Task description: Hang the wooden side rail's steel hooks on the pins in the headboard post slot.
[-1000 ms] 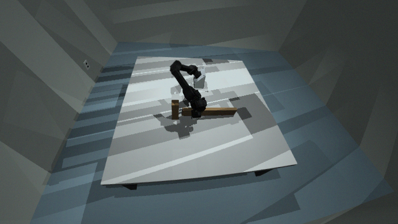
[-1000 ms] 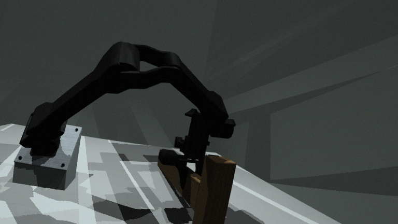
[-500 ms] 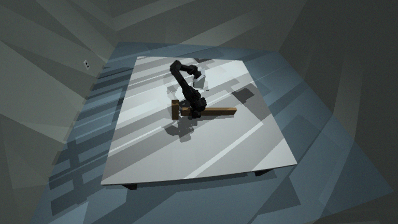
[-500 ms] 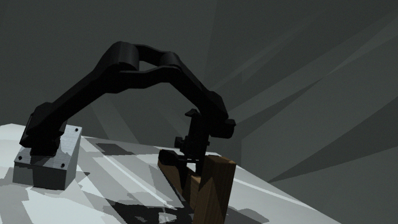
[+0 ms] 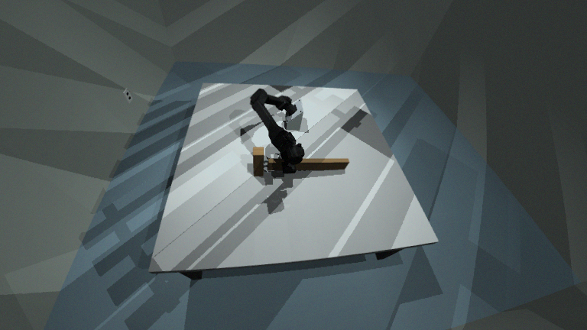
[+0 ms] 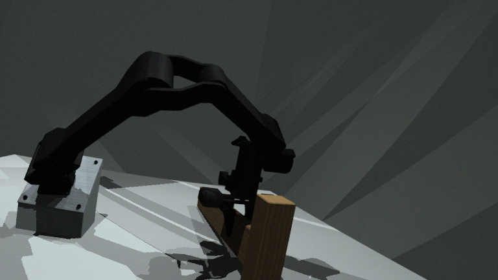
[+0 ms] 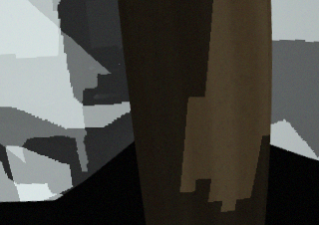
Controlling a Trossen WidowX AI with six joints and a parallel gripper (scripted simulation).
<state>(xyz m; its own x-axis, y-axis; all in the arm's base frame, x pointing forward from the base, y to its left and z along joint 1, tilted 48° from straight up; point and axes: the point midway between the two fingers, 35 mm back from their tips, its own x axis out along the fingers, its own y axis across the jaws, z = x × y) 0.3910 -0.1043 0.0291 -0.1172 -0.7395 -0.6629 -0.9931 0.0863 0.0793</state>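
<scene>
The wooden post lies 14 cm to the right of my gripper tip and 4 cm above it.
</scene>
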